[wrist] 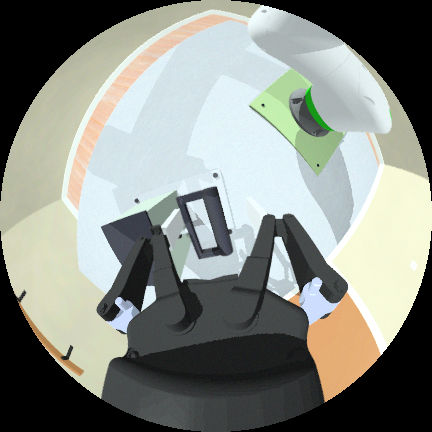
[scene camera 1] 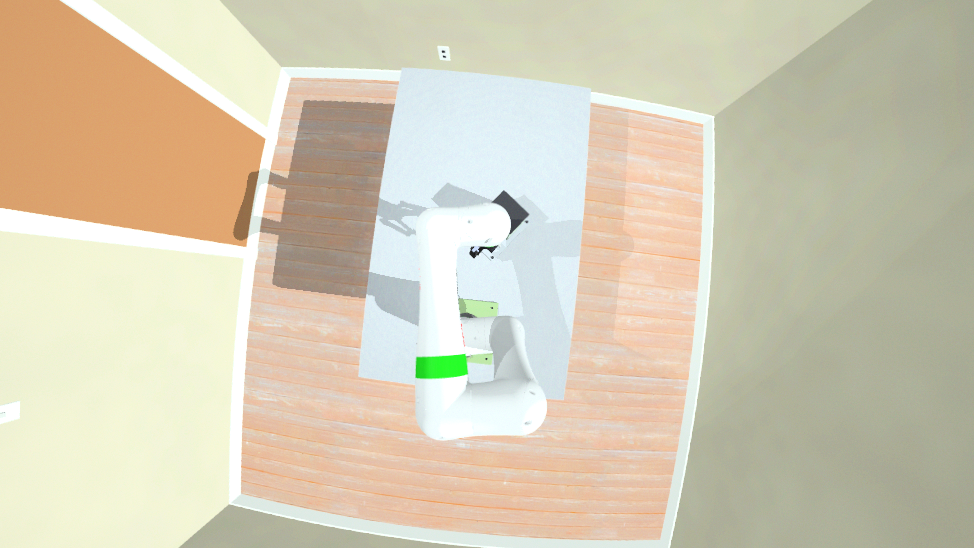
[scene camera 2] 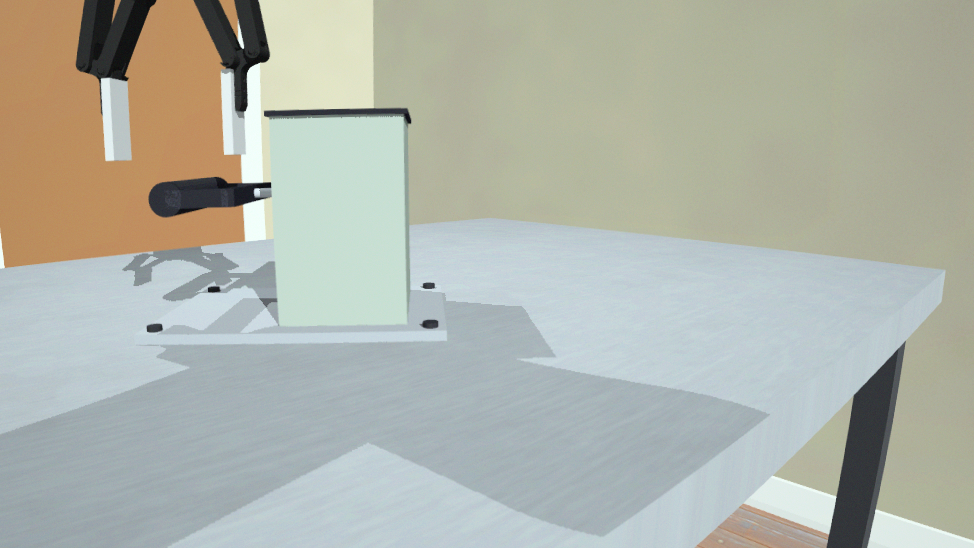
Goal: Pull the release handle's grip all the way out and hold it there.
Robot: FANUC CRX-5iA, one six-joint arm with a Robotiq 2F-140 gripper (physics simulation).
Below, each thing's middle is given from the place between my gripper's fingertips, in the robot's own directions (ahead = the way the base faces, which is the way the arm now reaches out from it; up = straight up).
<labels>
The base plate [scene camera 2: 243,315] is 10 cm ahead of my hand, 1 cm to the right of it and 13 cm below it.
</labels>
